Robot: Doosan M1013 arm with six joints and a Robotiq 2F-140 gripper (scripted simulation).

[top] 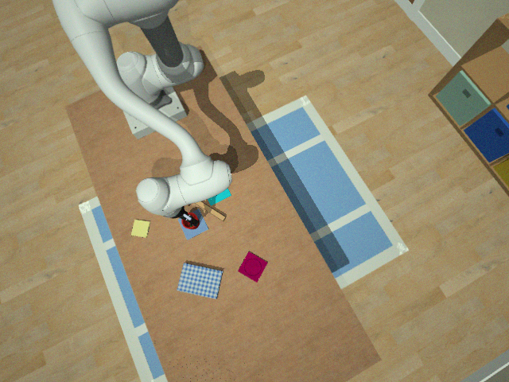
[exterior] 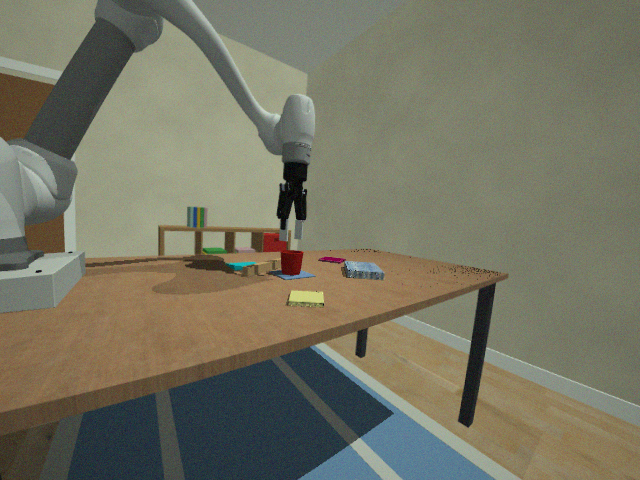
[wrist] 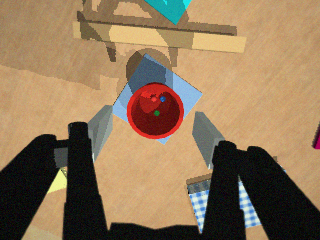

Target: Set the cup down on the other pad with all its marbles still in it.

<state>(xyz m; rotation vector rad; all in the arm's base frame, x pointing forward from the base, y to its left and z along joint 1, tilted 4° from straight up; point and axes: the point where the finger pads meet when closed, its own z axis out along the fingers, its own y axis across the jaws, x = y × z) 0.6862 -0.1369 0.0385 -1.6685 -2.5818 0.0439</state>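
My hand is 110 mm above the red cup. The rest, counted from my hand: green marble: 120 mm below, 20 mm to the right, 10 mm ahead; blue marble: 120 mm below, 10 mm to the left, 10 mm ahead; red marble: 120 mm below.
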